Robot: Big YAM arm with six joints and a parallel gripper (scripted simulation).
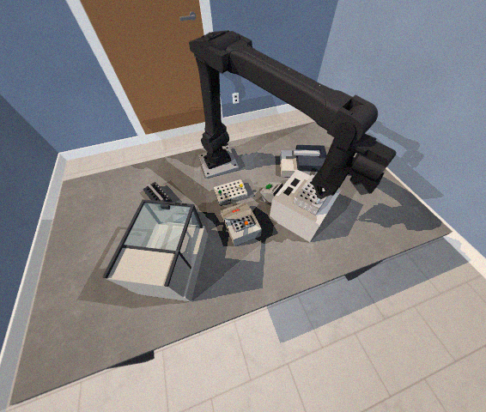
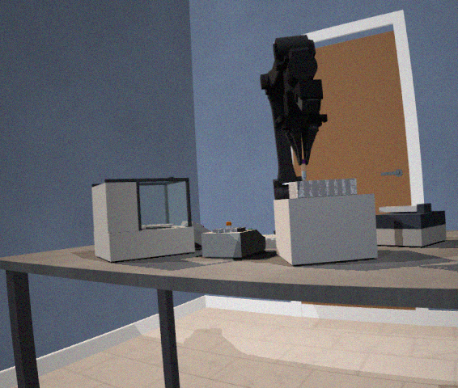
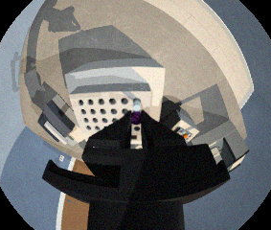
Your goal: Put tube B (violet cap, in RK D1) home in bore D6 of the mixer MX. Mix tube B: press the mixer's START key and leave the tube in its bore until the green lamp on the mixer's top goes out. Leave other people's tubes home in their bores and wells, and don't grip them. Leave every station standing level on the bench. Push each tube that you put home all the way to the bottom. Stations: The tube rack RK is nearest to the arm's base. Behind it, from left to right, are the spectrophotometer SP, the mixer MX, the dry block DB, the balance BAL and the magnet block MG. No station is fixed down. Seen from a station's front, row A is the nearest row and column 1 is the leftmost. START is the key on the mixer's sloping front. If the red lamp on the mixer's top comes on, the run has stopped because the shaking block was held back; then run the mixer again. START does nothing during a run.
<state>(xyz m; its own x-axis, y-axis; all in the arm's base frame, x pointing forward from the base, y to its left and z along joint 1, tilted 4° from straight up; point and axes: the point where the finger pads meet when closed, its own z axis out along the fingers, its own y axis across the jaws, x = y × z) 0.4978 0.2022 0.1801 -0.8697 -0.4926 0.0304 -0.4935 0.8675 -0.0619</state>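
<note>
Now: the tube B 20 mm below my hand. From my hand the other things lie so: green start key 200 mm behind, 140 mm below, 60 mm to the right; then shaking block 60 mm below, 50 mm behind, 20 mm to the left; then dry block DB 230 mm to the right, 180 mm below, 110 mm behind.
</note>
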